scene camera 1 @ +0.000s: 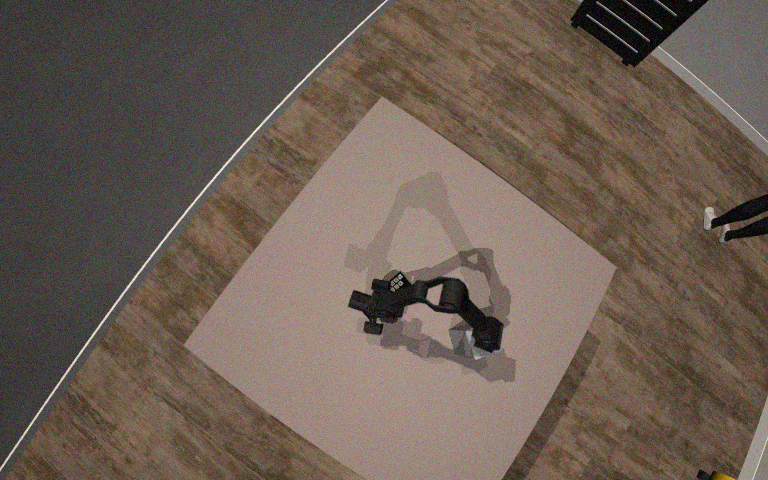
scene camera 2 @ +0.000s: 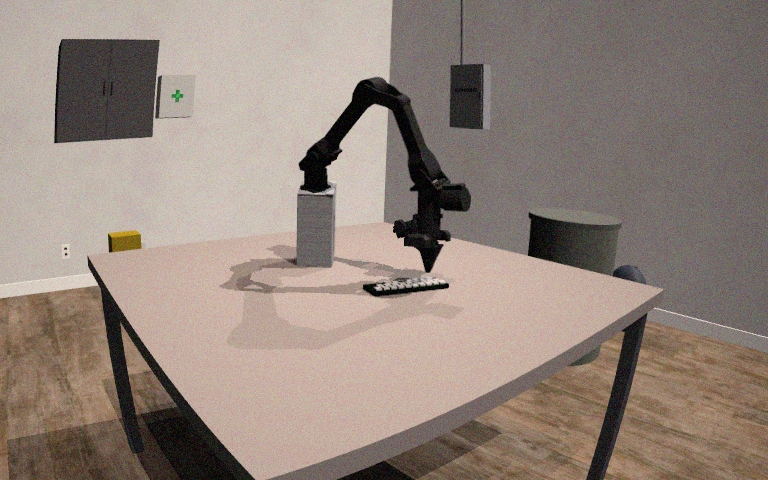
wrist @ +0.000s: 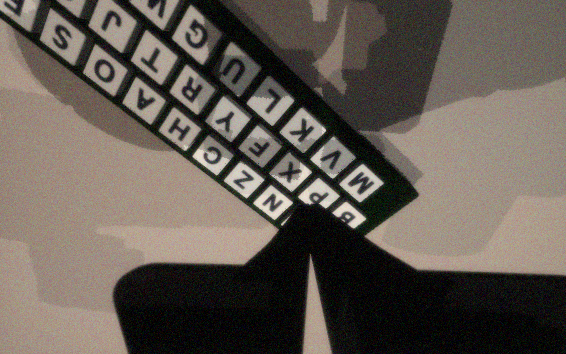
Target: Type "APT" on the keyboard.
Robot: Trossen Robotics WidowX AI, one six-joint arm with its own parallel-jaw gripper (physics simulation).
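Where they show: gripper, fingertip midpoint: (scene camera 2: pixel 427 272) (wrist: pixel 308 213); arm's base, origin of the base link: (scene camera 1: pixel 485 340) (scene camera 2: pixel 315 187).
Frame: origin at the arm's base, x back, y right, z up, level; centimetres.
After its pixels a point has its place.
A black keyboard (scene camera 1: pixel 397 281) @[x -32.9, y 8.8, z -20.3 cm] (scene camera 2: pixel 405 286) @[x -36.1, y 4.6, z -20.5 cm] (wrist: pixel 392 196) @[x -36.5, y -7.5, z -20.8 cm] with pale lettered keys lies on the table. In scene camera 1 the arm covers part of it. In the wrist view the A key (wrist: pixel 144 101) @[x -35.2, y 5.4, z -20.3 cm] and the T key (wrist: pixel 154 60) @[x -33.3, y 5.1, z -20.3 cm] are at the upper left, and the P key (wrist: pixel 318 194) @[x -37.3, y -3.7, z -20.3 cm] is right at the fingertips, its lower edge partly covered. My gripper (scene camera 2: pixel 429 270) @[x -37.3, y -3.2, z -18.2 cm] (wrist: pixel 308 213) @[x -37.3, y -3.2, z -18.2 cm] is shut and empty, pointing down. Its tips are a little above the keyboard in scene camera 2, near the P, B and N keys. The key under the tips is hidden.
The table (scene camera 1: pixel 283 311) @[x -66.6, y -19.3, z -21.9 cm] (scene camera 2: pixel 453 367) @[x -69.1, y 35.4, z -21.9 cm] carries a grey pedestal (scene camera 1: pixel 459 338) @[x -5.5, y -2.1, z -10.3 cm] (scene camera 2: pixel 314 229) @[x -3.4, y 3.3, z -11.3 cm] with my arm's base on top. A green-grey drum (scene camera 2: pixel 572 243) stands beyond the table's right edge. A person's legs (scene camera 1: pixel 744 215) show at the right in scene camera 1.
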